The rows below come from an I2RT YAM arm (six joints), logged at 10 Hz.
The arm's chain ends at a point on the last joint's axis. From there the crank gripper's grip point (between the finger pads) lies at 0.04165 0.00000 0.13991 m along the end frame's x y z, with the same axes.
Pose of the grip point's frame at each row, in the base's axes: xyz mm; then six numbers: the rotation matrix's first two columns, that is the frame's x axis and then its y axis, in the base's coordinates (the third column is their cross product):
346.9 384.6 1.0 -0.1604 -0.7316 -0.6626 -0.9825 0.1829 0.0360
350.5 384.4 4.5 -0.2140 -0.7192 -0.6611 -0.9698 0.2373 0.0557
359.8 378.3 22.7 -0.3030 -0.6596 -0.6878 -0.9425 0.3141 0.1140
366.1 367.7 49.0 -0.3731 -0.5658 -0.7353 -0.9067 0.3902 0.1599
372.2 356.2 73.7 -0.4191 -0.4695 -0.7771 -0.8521 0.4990 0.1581
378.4 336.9 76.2 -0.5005 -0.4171 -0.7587 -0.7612 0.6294 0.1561
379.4 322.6 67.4 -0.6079 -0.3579 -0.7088 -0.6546 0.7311 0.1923
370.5 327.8 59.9 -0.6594 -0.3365 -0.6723 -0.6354 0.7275 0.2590
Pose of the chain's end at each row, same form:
340.3 323.2 133.3 -0.1604 -0.7316 -0.6626 -0.9825 0.1829 0.0360
343.1 323.0 136.7 -0.2140 -0.7192 -0.6611 -0.9698 0.2373 0.0557
352.7 310.2 151.6 -0.3030 -0.6596 -0.6878 -0.9425 0.3141 0.1140
354.2 289.6 171.8 -0.3731 -0.5658 -0.7353 -0.9067 0.3902 0.1599
345.8 273.8 191.3 -0.4191 -0.4695 -0.7771 -0.8521 0.4990 0.1581
341.5 262.5 196.3 -0.5005 -0.4171 -0.7587 -0.7612 0.6294 0.1561
341.8 256.2 191.9 -0.6079 -0.3579 -0.7088 -0.6546 0.7311 0.1923
341.7 258.2 184.9 -0.6594 -0.3365 -0.6723 -0.6354 0.7275 0.2590

